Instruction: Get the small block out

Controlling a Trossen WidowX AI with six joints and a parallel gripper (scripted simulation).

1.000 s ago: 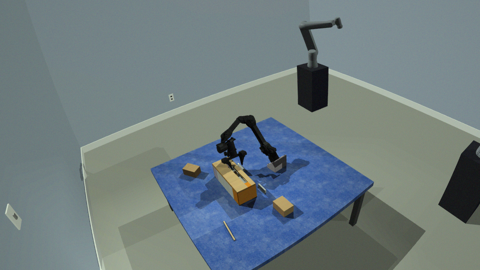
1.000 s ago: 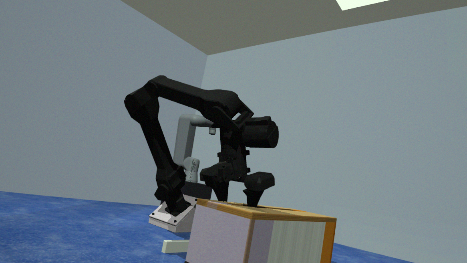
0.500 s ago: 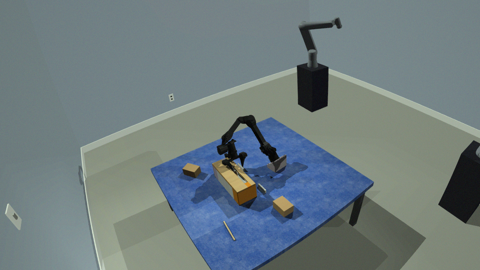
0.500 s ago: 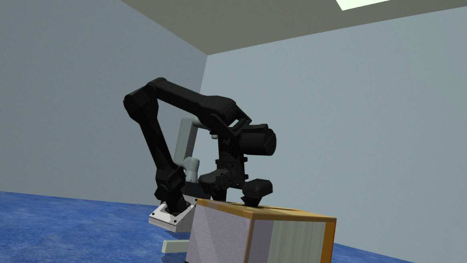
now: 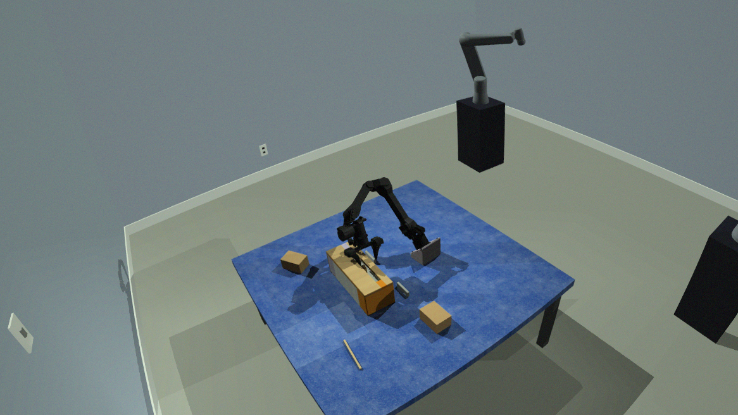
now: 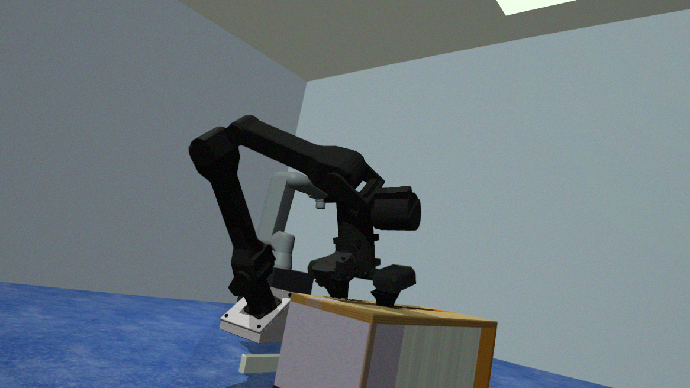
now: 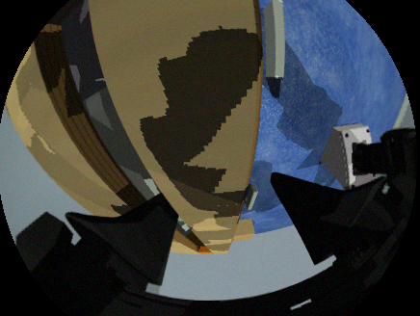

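Now: gripper tip 40 mm short of the brown block, 20 mm to the right of it and 10 mm above it. Round my gripper tip: thin wooden stick: 380 mm to the left, 290 mm ahead, 90 mm below; then box: 30 mm to the left, 30 mm below, 30 mm ahead.
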